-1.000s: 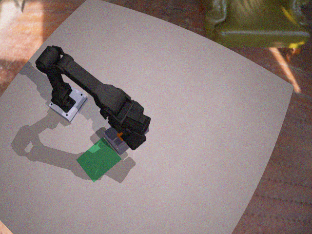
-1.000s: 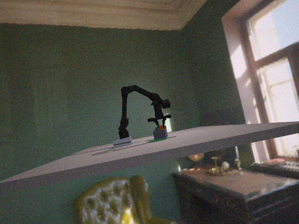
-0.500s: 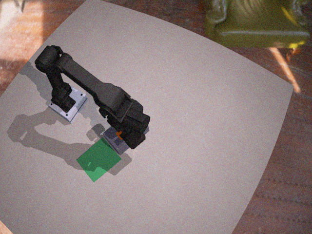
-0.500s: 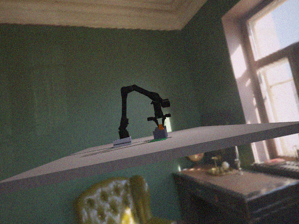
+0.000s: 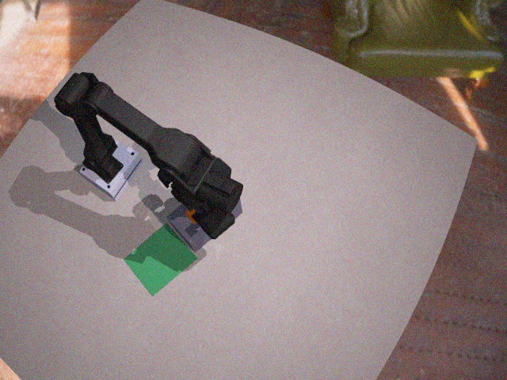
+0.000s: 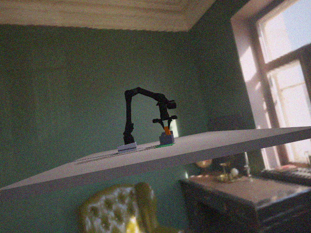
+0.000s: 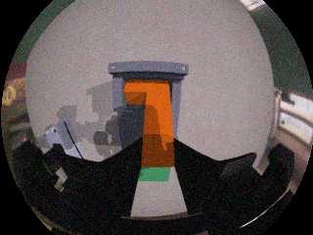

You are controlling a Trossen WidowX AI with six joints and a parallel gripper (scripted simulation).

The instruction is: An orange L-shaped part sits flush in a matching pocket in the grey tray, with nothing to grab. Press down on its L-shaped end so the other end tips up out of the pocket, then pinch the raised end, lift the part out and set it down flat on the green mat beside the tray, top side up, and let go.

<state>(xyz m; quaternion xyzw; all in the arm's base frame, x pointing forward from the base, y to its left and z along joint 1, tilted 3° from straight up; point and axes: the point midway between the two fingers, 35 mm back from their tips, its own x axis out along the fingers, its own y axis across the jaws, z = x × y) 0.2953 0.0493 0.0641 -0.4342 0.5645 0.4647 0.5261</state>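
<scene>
Now: the green mat 140 mm to the right of my gripper tip, 110 mm below it and 40 mm behind it. The rest, counted from my gripper tip: orange L-shaped part 30 mm to the left, 30 mm below, 10 mm behind.
</scene>
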